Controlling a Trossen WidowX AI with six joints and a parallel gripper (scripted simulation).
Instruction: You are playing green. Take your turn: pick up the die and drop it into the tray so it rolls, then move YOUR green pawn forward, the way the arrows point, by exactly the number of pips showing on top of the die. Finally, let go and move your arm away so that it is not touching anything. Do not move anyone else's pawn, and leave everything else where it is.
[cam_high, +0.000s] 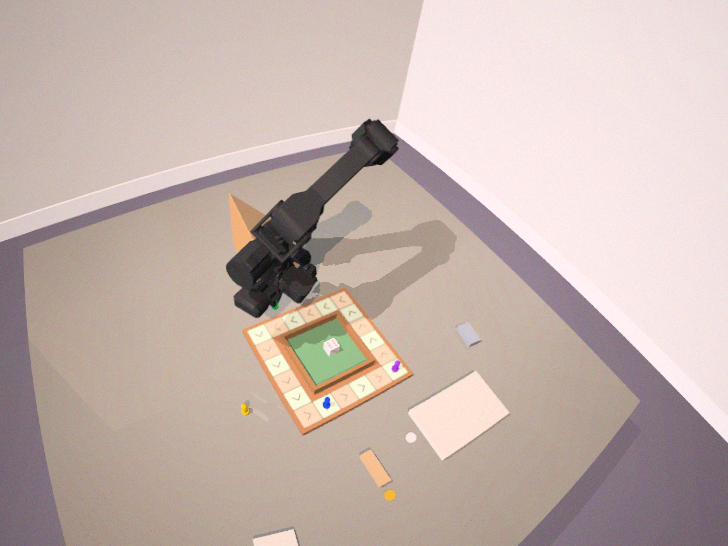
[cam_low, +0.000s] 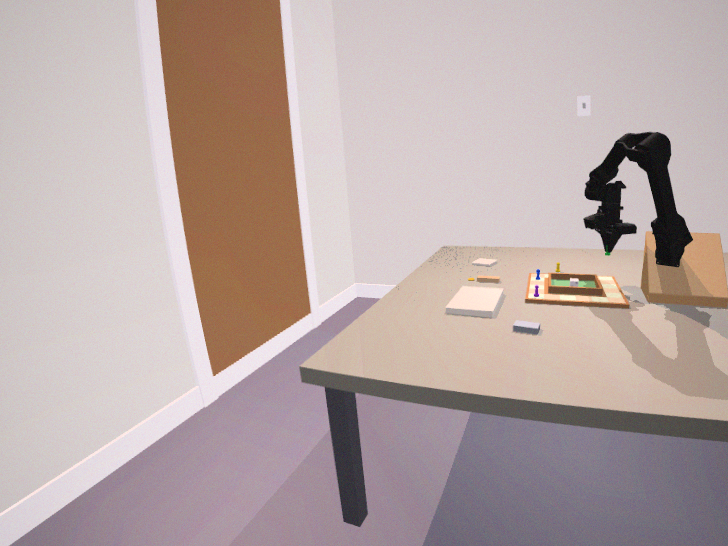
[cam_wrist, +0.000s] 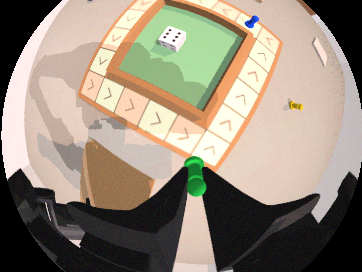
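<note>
The blue pawn is 22 cm ahead of my gripper tip, 8 cm below it and 3 cm to the left of it. Also, from my gripper tip: green pawn 1 cm above; then green tray 10 cm below, 10 cm ahead, 9 cm to the left; then white die 10 cm to the left, 10 cm ahead, 8 cm below.
</note>
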